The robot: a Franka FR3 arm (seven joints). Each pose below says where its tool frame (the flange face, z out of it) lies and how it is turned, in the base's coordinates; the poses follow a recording.
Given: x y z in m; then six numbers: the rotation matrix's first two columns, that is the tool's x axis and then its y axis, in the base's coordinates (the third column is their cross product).
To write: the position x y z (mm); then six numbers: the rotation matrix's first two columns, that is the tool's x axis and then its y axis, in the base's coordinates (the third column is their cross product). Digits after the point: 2 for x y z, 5 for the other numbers.
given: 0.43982, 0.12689, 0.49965, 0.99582, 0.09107, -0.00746, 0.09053, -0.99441, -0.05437
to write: 439.82, 126.89, 499.65, 0.99582, 0.09107, -0.00746, 0.09053, -0.99441, -0.05437
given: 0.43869, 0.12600, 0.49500, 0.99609, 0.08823, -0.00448, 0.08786, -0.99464, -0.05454
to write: 438.69, 126.00, 495.00, 0.99609, 0.08823, -0.00448, 0.08786, -0.99464, -0.05454
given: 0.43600, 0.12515, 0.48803, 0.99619, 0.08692, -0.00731, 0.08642, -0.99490, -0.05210
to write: 436.00, 125.15, 488.03, 0.99619, 0.08692, -0.00731, 0.08642, -0.99490, -0.05210
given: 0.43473, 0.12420, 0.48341, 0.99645, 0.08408, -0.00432, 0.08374, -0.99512, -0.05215
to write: 434.73, 124.20, 483.41, 0.99645, 0.08408, -0.00432, 0.08374, -0.99512, -0.05215
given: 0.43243, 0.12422, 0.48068, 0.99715, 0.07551, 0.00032, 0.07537, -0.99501, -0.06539
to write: 432.43, 124.22, 480.68, 0.99715, 0.07551, 0.00032, 0.07537, -0.99501, -0.06539
